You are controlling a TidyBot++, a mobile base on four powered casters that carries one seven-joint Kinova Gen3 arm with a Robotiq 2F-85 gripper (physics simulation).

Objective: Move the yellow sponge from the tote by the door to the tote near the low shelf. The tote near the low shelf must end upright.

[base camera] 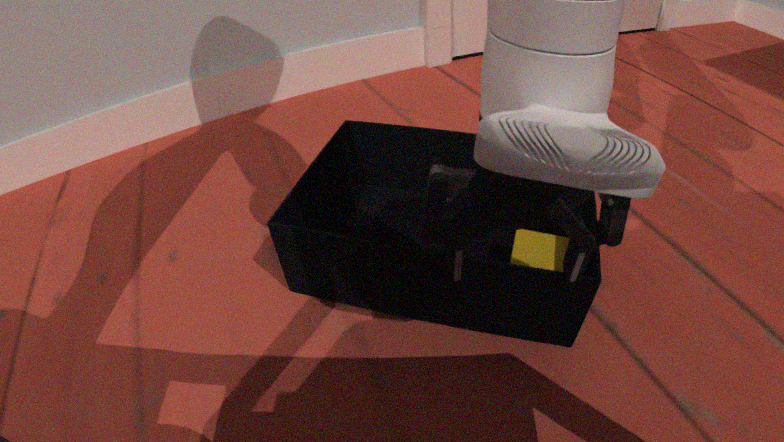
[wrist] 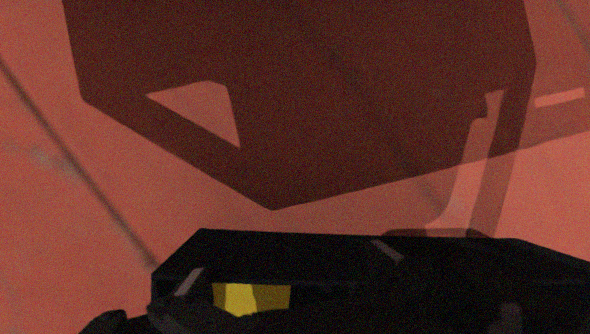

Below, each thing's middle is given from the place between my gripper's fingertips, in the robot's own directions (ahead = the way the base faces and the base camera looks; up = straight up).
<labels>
Now: hand 70 mm above the yellow sponge (base camera: 534, 249), 50 mm short of it and 40 mm to the left of it.
</labels>
